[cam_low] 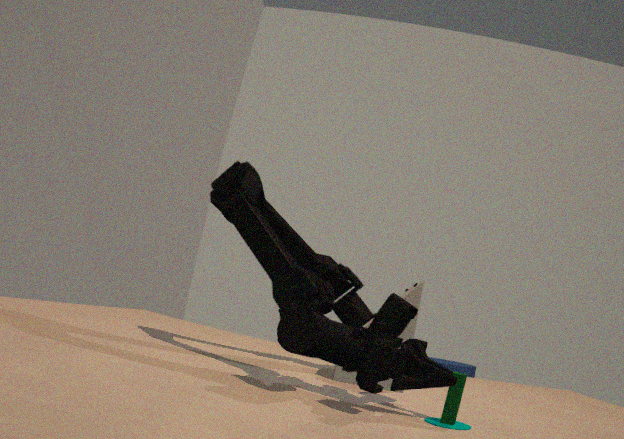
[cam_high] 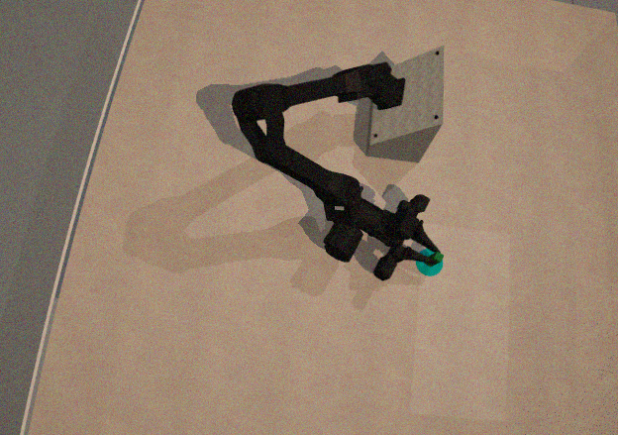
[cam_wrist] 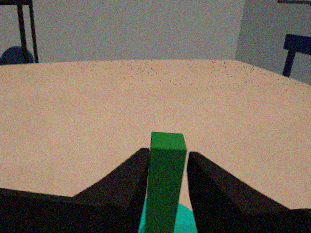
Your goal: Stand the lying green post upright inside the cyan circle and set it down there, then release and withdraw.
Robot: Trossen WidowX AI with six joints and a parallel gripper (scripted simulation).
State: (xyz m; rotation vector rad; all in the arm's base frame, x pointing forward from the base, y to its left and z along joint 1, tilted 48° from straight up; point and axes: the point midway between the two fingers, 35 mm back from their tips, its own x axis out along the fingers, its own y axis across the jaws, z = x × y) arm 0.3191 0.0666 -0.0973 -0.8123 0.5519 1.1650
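Right now my gripper tip is 2 cm above the green post. From my gripper tip the other things lie so: cyan circle 6 cm below.
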